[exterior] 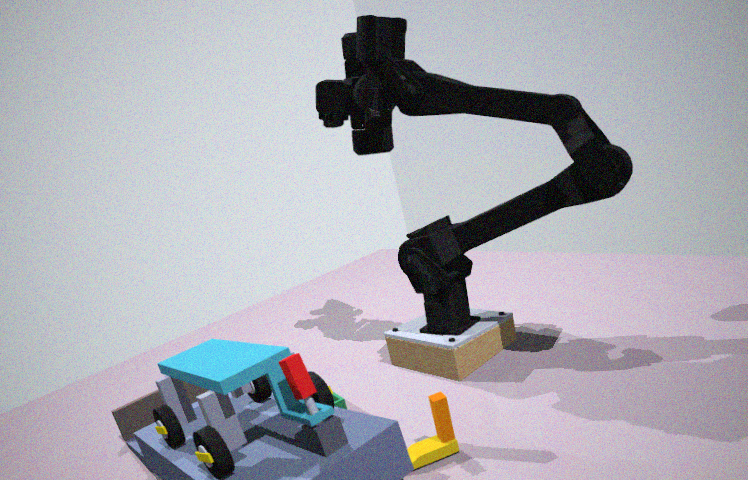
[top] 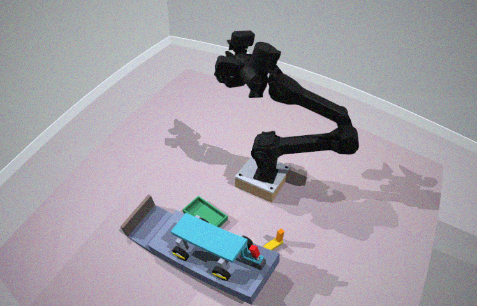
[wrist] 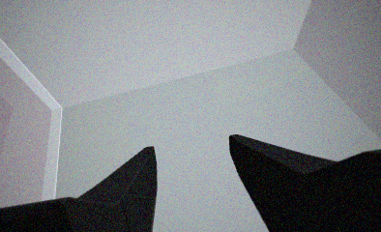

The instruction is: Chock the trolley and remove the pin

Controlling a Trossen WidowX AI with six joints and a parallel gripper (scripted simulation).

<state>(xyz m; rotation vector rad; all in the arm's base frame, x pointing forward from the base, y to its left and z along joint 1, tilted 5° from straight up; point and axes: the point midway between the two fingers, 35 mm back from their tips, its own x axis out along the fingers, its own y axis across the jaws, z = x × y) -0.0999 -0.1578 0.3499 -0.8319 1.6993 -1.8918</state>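
My gripper tip is now 37 cm short of the yellow chock, 37 cm above it and 27 cm to the right of it. The rest, counted from my gripper tip: red-headed stop pin: 49 cm ahead, 26 cm below, 25 cm to the left; then trolley: 48 cm ahead, 28 cm below, 13 cm to the left; then brown end wall: 43 cm ahead, 36 cm below, 14 cm to the right.
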